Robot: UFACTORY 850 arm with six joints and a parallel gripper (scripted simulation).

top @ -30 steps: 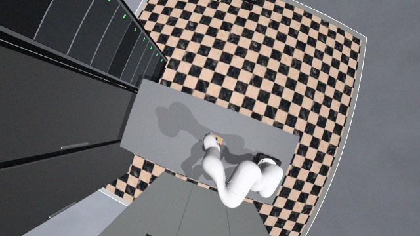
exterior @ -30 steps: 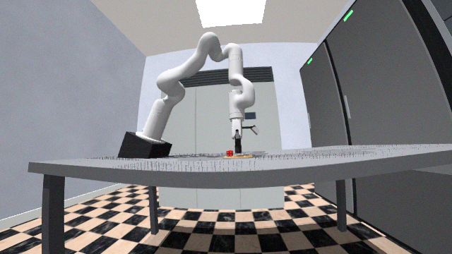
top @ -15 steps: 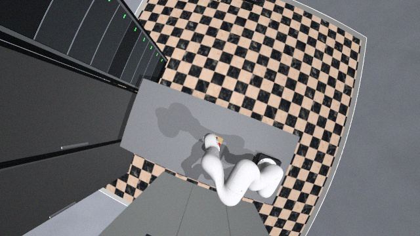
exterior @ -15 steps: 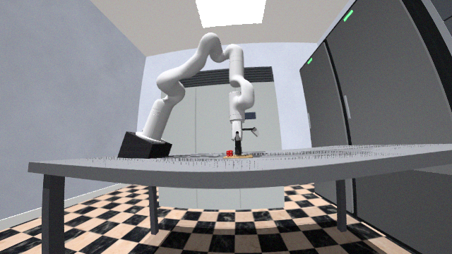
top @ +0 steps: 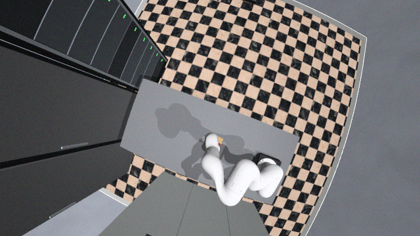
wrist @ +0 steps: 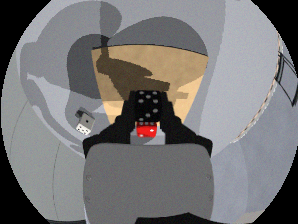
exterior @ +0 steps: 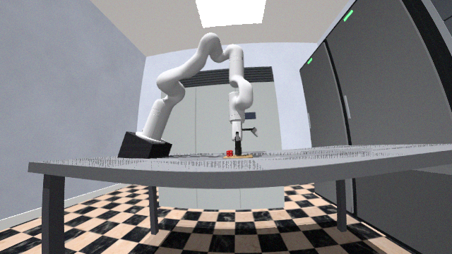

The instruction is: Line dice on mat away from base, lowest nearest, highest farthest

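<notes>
Now: the black die 1 cm below my hand. Also, from my hand: tan mat 3 cm below; red die 5 cm behind, 1 cm to the left, 1 cm below; white die 5 cm behind, 13 cm to the left, 2 cm below.
</notes>
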